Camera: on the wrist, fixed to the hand. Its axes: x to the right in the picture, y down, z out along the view.
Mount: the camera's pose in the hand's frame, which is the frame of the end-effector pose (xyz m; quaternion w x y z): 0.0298 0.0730 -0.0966 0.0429 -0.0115 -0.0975 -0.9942
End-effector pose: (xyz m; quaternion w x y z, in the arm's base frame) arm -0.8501 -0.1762 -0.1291 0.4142 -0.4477 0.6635 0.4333
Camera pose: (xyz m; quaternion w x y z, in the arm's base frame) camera -0.9429 -0.2583 -0.1150 0.5081 -0.6414 -0.4620 -0.3419
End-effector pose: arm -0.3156 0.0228 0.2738 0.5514 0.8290 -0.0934 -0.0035
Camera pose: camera -0.2868 0.0790 0.3813 0.0206 0.1217 0.7665 -0.6303
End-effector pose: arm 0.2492 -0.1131 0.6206 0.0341 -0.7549 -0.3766 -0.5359
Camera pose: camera 0.2219 -0.1933 0.7121 0.5767 -0.2894 0.7639 -0.0124
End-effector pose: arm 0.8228 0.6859 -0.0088 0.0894 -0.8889 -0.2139 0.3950
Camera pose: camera 0.9347 0.6352 0.0124 0.3655 0.2120 -0.9063 0.0123
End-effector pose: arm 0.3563 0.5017 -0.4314 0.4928 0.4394 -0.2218 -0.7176
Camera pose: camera 0.4719 0.4555 -0.4386 0.7089 -0.1637 -0.3875 0.5661
